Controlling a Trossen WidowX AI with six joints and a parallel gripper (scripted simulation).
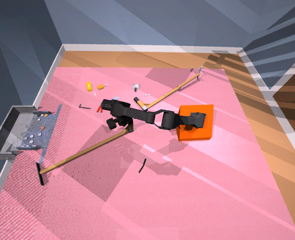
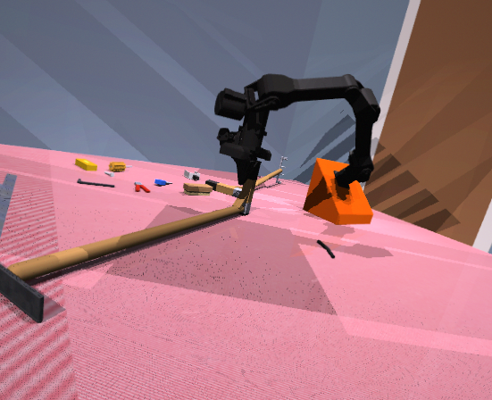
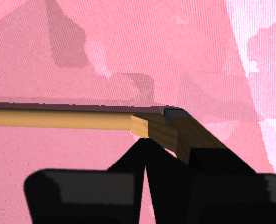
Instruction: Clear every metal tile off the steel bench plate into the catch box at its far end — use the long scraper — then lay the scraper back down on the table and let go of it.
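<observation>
Right now the long scraper is 200 mm ahead of my gripper tip, 130 mm to the left of it and 20 mm below it. Also, from my gripper tip: wooden block 190 mm to the right, 70 mm below, 30 mm ahead; black strip 220 mm to the left, 120 mm behind, 80 mm below; blue tool 280 mm to the right, 110 mm ahead, 80 mm below.
</observation>
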